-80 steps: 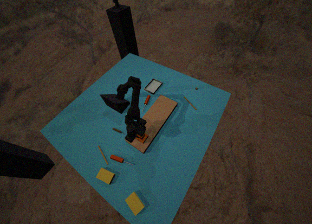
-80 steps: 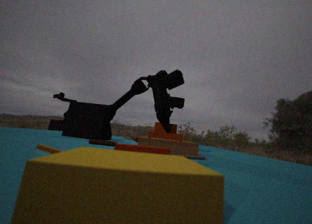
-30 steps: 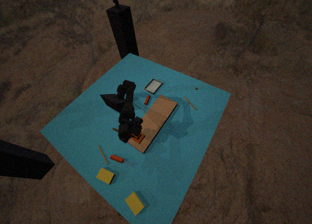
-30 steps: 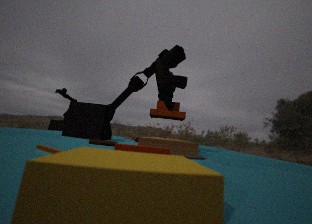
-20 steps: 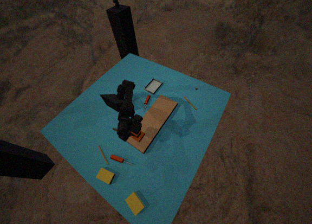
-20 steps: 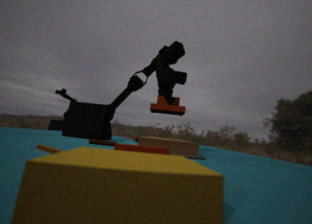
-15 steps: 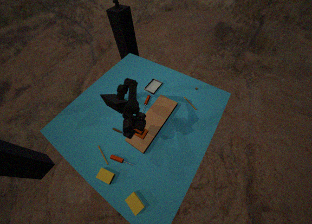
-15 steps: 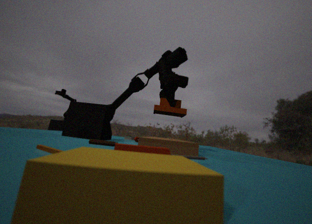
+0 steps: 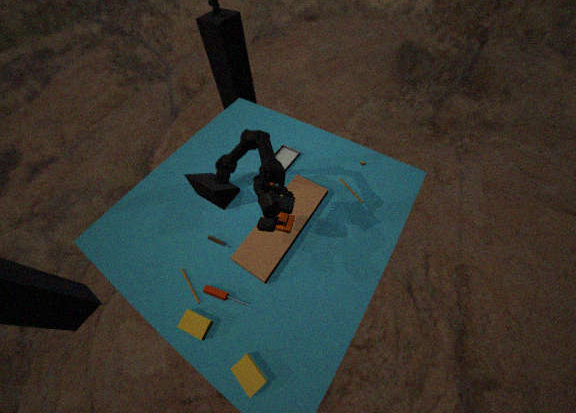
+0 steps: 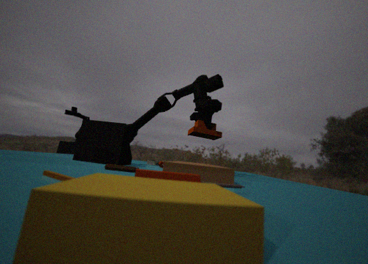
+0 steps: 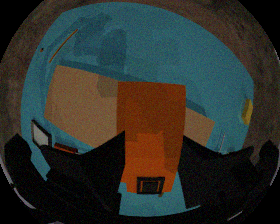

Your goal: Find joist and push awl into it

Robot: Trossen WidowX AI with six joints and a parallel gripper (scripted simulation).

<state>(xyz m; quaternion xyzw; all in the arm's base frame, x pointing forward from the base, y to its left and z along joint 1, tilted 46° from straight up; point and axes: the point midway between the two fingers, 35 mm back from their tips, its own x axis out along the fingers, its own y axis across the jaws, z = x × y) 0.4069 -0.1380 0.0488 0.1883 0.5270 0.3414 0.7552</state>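
My gripper tip is 2 cm past the stud finder, 1 cm to the left of it and 2 cm below it. Round my gripper tip: white tray 26 cm behind, 38 cm to the left, 16 cm below; then awl 21 cm behind, 17 cm to the right, 17 cm below.
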